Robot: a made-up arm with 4 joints.
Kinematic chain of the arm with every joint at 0, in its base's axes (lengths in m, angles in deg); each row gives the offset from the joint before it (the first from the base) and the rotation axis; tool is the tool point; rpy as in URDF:
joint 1: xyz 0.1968 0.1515 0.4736 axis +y
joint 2: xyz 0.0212 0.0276 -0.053 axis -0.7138 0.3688 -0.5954
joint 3: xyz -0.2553 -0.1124 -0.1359 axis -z
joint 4: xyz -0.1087 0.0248 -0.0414 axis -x
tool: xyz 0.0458 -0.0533 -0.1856 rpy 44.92 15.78 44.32
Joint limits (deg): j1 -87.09..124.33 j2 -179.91..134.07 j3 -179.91..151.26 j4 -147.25..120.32
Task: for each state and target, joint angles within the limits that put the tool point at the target. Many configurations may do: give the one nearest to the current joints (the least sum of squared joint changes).
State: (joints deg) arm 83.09 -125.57 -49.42 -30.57
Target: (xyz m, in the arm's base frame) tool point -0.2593 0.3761 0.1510
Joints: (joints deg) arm 47.28 -100.48 -77.93 -57.84
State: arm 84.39 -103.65 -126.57 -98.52
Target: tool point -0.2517 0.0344 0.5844
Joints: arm 112.68 -80.57 -142.07 -144.29
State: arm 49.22 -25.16 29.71 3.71
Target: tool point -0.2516 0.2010 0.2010
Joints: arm 39.41 -36.72 34.68 -10.34
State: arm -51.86 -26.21 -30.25 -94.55
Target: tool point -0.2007 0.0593 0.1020
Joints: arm -0.29 -16.44 -69.99 -85.05
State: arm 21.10 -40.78 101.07 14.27
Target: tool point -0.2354 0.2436 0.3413
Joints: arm 42.78 -38.96 132.64 39.31
